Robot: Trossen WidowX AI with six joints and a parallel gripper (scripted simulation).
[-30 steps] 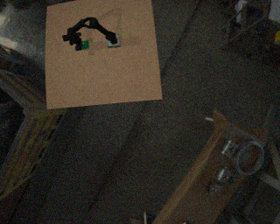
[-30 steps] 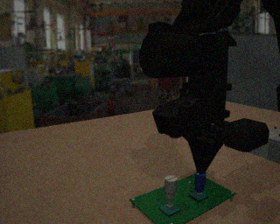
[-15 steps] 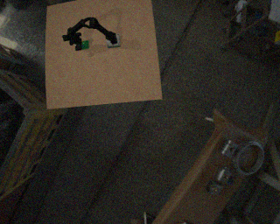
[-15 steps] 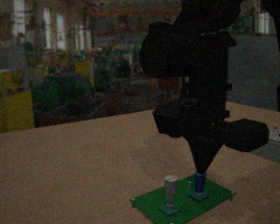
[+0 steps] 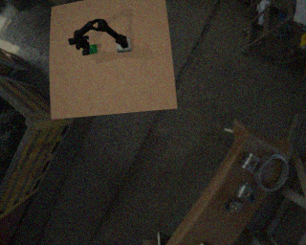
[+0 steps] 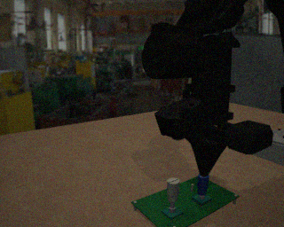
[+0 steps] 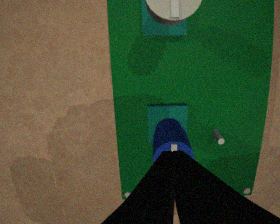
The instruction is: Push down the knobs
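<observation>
Now: gripper tip 1 cm above the blue knob. Also, from my gripper tip: grey knob (6 cm ahead, 1 cm to the right).
</observation>
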